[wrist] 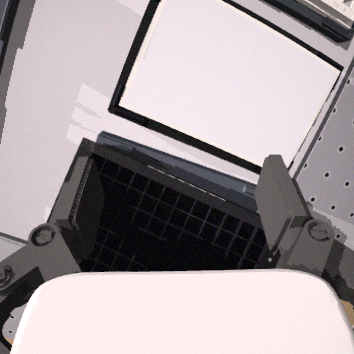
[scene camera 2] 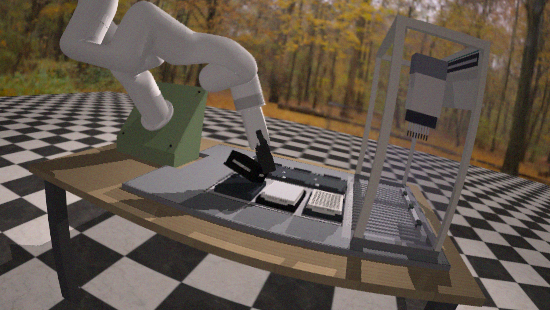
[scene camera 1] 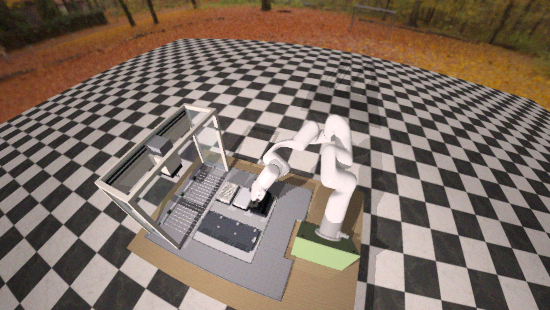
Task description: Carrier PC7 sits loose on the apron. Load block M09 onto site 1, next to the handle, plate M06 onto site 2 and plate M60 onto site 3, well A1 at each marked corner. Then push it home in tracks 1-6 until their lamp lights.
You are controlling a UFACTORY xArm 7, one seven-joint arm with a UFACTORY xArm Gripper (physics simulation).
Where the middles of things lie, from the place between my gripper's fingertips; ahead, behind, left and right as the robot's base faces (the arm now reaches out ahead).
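Labels:
Dark carrier (scene camera 1: 241,236): 30 mm ahead of my hand, 50 mm below it, 200 mm to the left of it.

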